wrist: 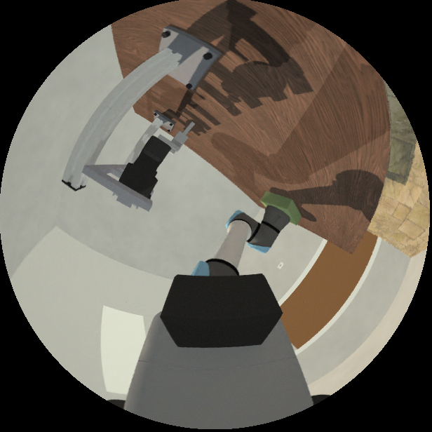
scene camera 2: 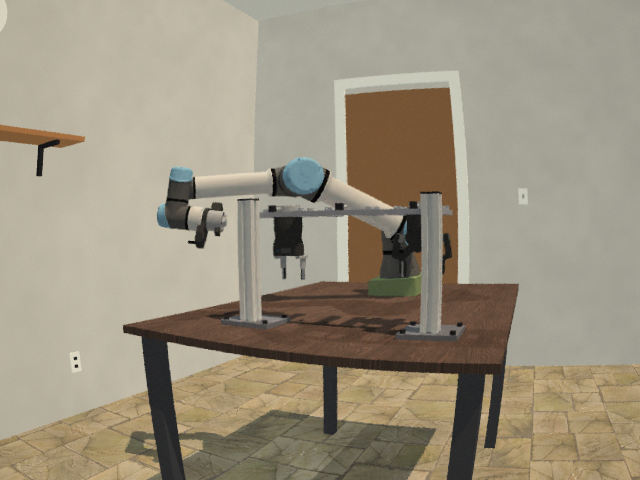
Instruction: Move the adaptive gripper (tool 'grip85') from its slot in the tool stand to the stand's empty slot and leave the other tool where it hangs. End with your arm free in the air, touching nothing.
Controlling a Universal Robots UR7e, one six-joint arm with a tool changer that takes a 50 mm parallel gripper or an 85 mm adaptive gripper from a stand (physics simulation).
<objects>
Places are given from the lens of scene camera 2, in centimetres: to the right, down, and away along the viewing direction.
black parallel gripper (scene camera 2: 288, 230): -8, -2, 130
adaptive gripper (scene camera 2: 413, 236): 22, -1, 119
tool stand (scene camera 2: 430, 329): 24, 20, 106
The marked spots on the tool stand and the black parallel gripper are 46 cm apart.
</objects>
